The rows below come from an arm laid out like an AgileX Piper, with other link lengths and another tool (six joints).
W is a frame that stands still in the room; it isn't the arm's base.
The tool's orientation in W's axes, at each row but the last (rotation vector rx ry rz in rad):
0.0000, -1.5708, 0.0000
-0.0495, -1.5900, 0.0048
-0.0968, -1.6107, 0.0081
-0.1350, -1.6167, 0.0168
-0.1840, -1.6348, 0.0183
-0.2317, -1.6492, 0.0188
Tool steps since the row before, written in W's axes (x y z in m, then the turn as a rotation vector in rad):
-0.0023, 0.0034, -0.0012, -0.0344, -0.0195, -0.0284
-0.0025, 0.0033, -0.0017, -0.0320, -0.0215, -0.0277
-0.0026, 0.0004, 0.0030, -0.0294, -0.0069, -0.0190
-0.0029, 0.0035, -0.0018, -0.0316, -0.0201, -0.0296
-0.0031, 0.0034, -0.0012, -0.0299, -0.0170, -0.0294
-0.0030, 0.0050, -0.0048, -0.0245, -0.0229, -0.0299
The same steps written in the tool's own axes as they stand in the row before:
-0.0012, 0.0034, 0.0023, -0.0284, -0.0195, 0.0344
-0.0015, 0.0033, 0.0026, -0.0278, -0.0215, 0.0319
0.0031, 0.0001, 0.0025, -0.0183, -0.0073, 0.0298
-0.0013, 0.0034, 0.0032, -0.0300, -0.0196, 0.0315
-0.0006, 0.0032, 0.0035, -0.0295, -0.0164, 0.0302
-0.0037, 0.0052, 0.0040, -0.0313, -0.0213, 0.0241

